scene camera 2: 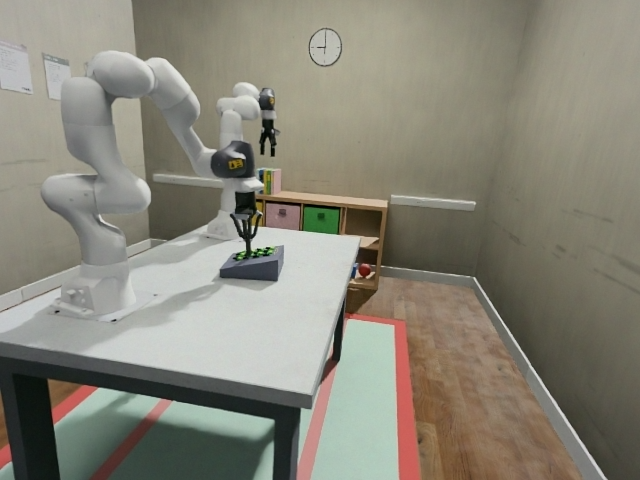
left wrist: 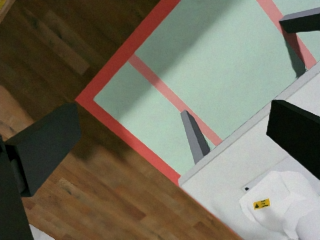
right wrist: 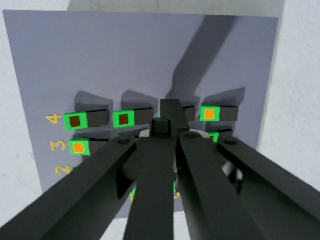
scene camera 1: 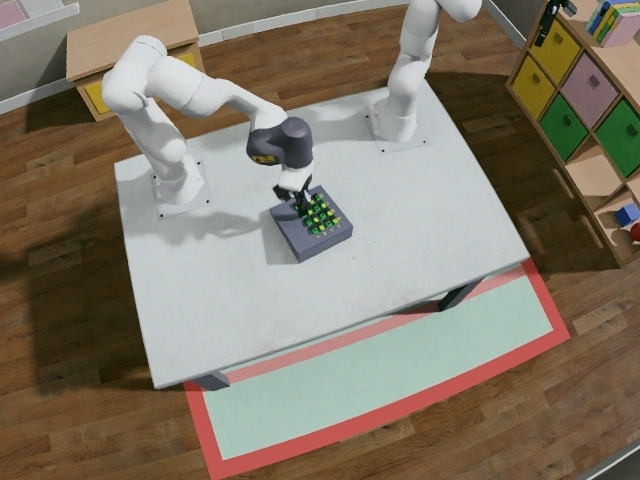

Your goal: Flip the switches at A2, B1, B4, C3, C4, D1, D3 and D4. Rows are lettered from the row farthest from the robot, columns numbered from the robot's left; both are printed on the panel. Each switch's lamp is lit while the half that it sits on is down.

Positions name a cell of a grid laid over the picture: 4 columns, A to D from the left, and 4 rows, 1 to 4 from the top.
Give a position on an A4 switch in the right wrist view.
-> At A3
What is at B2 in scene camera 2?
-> The right gripper.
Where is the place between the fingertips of the left gripper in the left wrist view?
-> C2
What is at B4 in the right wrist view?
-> The right gripper.
